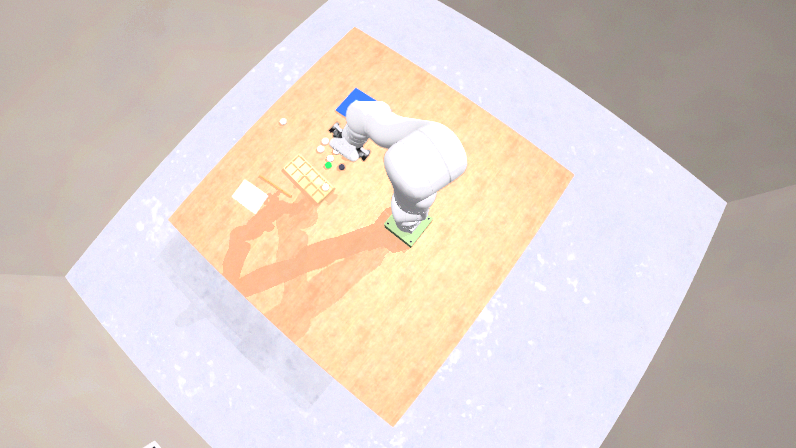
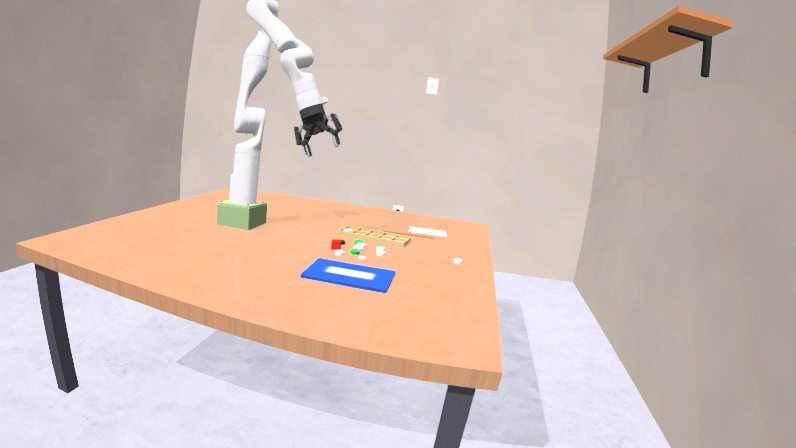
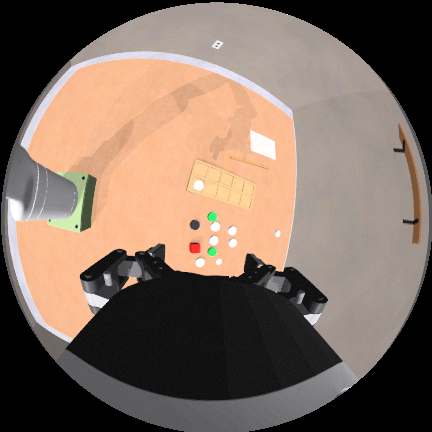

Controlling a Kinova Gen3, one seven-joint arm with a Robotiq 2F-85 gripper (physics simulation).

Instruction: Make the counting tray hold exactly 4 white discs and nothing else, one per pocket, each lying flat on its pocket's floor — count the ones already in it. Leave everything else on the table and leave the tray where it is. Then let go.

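Observation:
The counting tray (image 1: 284, 168) (image 2: 408, 242) (image 3: 188, 189) is tan with two rows of pockets. One white disc (image 1: 325, 186) (image 2: 347, 229) (image 3: 198, 185) lies in the pocket at its robot-base end, in the row nearer the loose pieces; the other pockets look empty. Several white discs lie loose on the table beside the tray, among them one disc (image 3: 215, 227), another (image 3: 232, 230) and a third (image 3: 200, 262). A separate white piece (image 1: 282, 121) (image 2: 457, 261) (image 3: 277, 233) lies farther out. My gripper (image 2: 322, 150) (image 3: 204, 257) is open and empty, high above the table.
Green discs (image 3: 212, 216) (image 3: 212, 251), a dark disc (image 1: 341, 166) (image 3: 194, 225), a red cube (image 2: 337, 244) (image 3: 195, 248) and a small white piece (image 2: 362, 257) (image 3: 219, 261) lie among the white discs. A blue pad (image 1: 346, 103) (image 2: 313, 271), a stick (image 1: 275, 186) (image 3: 249, 162) and a white sheet (image 1: 249, 196) (image 2: 427, 231) (image 3: 263, 144) lie around.

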